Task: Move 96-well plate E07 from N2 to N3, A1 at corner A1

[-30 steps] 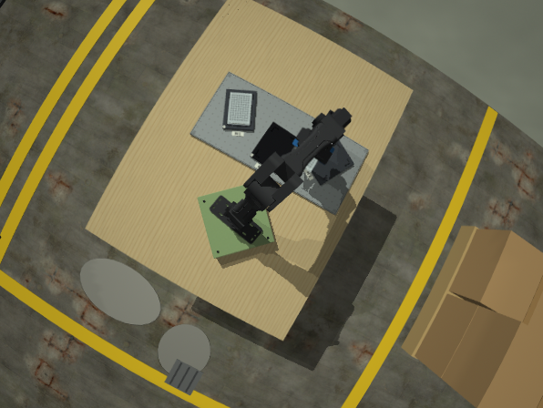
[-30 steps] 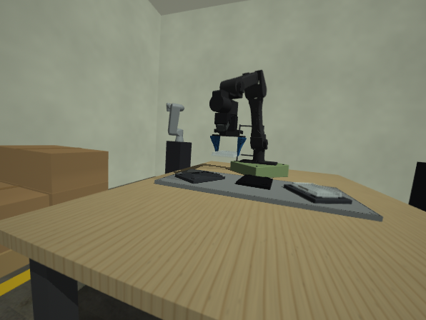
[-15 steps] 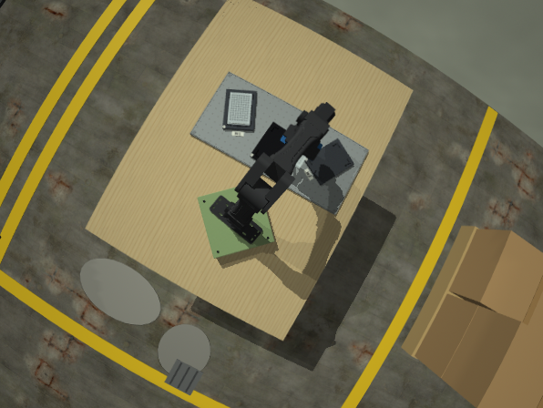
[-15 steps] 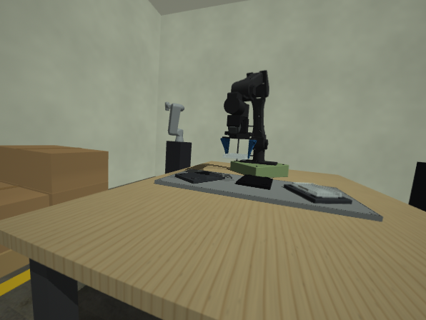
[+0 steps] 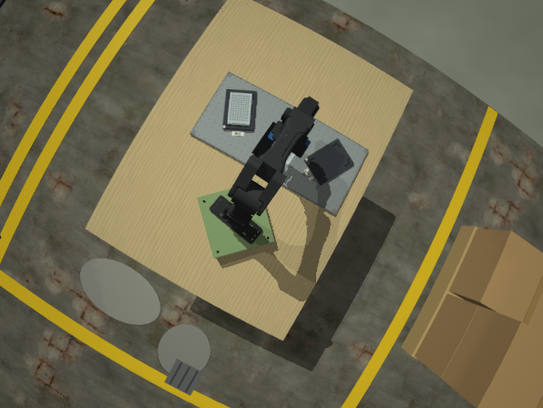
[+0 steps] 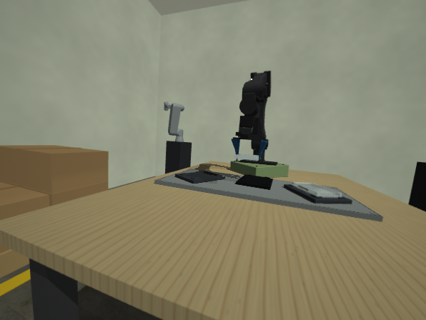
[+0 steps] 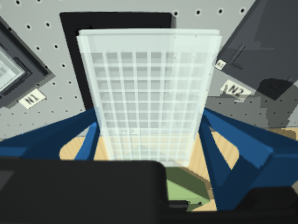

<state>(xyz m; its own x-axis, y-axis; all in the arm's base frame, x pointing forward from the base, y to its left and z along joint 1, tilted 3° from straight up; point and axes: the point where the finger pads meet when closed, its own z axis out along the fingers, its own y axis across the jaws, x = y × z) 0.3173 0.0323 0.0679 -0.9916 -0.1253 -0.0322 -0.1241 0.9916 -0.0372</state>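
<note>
The black nest N3 is 10 mm behind my hand, 40 mm to the left of it and 100 mm below it. Round my hand: black nest N2: 80 mm ahead, 160 mm to the right, 100 mm below; then N2 label: 10 mm behind, 130 mm to the right, 100 mm below; then N1 label: 60 mm behind, 180 mm to the left, 100 mm below.
</note>
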